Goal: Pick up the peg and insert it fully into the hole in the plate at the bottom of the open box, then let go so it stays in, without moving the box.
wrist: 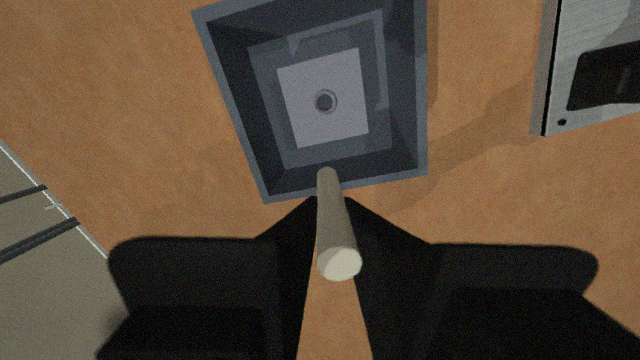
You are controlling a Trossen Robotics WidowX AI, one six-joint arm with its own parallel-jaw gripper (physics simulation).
Scene:
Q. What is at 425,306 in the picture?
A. My gripper.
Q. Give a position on a light grey plate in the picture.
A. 338,75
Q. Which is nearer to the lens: the blue-grey box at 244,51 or the pale peg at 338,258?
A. The pale peg.

